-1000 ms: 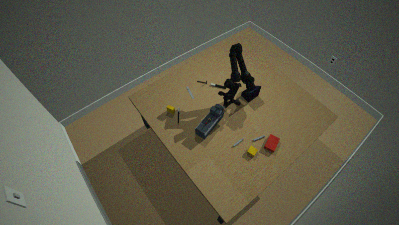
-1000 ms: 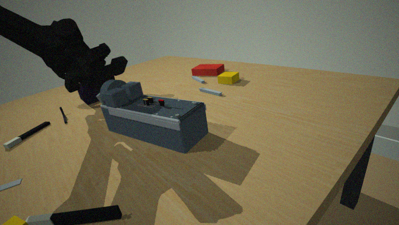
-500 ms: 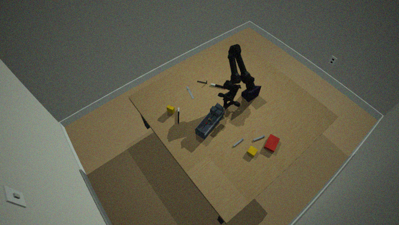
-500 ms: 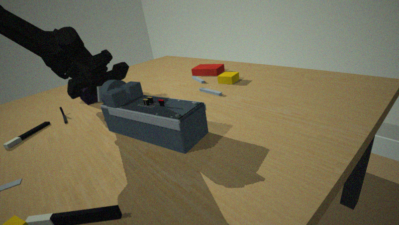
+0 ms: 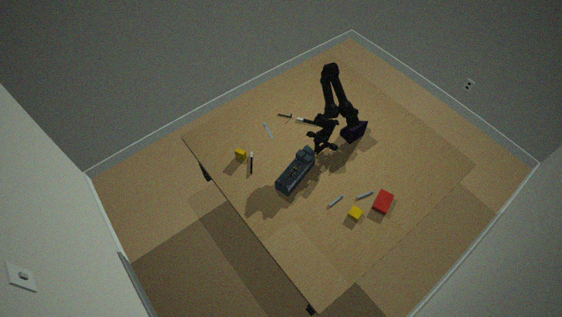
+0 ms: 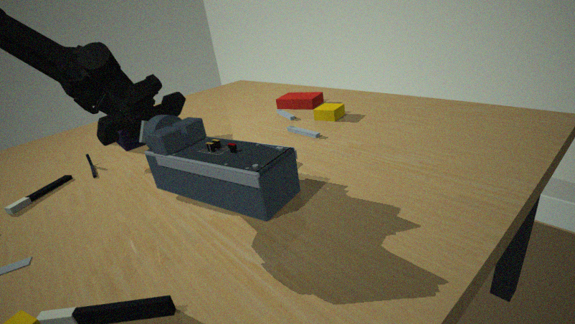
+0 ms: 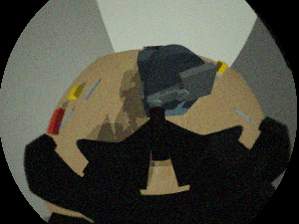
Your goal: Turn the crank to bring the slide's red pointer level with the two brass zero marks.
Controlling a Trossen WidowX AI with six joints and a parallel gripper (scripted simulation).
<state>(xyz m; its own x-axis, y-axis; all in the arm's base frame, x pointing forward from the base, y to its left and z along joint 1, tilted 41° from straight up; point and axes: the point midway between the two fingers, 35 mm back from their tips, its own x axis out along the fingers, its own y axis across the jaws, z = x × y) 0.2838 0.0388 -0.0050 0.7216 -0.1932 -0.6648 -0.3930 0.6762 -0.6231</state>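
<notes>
The dark crank handle is 20 mm behind my gripper tip, 20 mm above it and 10 mm to the right of it. Also, from my gripper tip: red pointer: 200 mm ahead, 60 mm to the left, 30 mm above; red block: 430 mm to the left, 160 mm behind, 40 mm below; grey bar: 330 mm to the right, 130 mm ahead, 50 mm below.
</notes>
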